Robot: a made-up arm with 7 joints.
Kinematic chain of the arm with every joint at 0, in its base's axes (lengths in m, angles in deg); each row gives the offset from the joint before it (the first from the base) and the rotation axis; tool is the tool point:
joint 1: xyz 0 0.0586 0 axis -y
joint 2: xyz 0 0.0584 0 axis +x
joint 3: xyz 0 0 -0.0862 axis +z
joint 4: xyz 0 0 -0.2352 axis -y
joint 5: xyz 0 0 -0.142 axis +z
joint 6: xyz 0 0 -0.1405 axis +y
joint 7: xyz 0 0 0 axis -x
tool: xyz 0 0 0
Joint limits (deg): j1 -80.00..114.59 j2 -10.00..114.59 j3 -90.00..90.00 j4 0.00..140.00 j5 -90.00..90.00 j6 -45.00..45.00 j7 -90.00..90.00
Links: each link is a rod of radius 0.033 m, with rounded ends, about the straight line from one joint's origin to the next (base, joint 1, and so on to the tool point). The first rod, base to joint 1, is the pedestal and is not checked.
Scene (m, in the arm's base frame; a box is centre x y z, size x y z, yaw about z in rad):
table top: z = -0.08
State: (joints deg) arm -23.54 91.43 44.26 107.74 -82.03 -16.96 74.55
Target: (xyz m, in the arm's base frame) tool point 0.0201 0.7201 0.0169
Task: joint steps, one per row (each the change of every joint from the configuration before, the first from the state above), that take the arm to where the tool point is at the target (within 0.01 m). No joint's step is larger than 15 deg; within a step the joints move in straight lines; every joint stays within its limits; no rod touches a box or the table.
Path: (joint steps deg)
1: -0.13 -0.02 -0.06 -13.07 0.00 0.00 0.00
2: -0.13 -0.03 -0.06 -13.08 0.00 0.00 0.00
3: -0.14 -0.02 -0.06 -13.07 0.00 0.00 0.00
4: -0.13 -0.03 -0.06 -13.07 0.00 0.00 0.00
5: -0.13 -0.02 -0.06 -13.07 0.00 0.00 0.00
6: -0.13 -0.03 -0.06 -13.08 0.00 0.00 0.00
7: -0.13 -0.02 -0.06 -13.07 0.00 0.00 0.00
8: -0.14 -0.03 -0.06 -13.07 0.00 0.00 0.00

